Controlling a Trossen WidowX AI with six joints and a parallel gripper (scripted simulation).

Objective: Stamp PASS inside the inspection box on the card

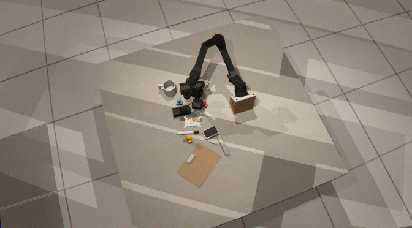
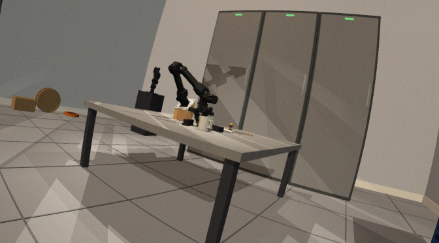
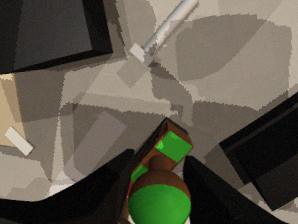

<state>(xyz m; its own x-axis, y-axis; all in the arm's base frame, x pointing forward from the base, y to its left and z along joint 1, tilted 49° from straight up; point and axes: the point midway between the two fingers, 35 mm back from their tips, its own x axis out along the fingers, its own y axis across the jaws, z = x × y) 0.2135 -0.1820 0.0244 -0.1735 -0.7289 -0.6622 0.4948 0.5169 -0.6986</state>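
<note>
Now: the red-knobbed stamp 4 cm to the left of my gripper tip and 2 cm behind it. From my gripper tip the other things lie so: grey ruler 9 cm to the left, 2 cm below, 1 cm behind; green-knobbed stamp right at my gripper tip; blue stamp 11 cm ahead, 5 cm to the right.
</note>
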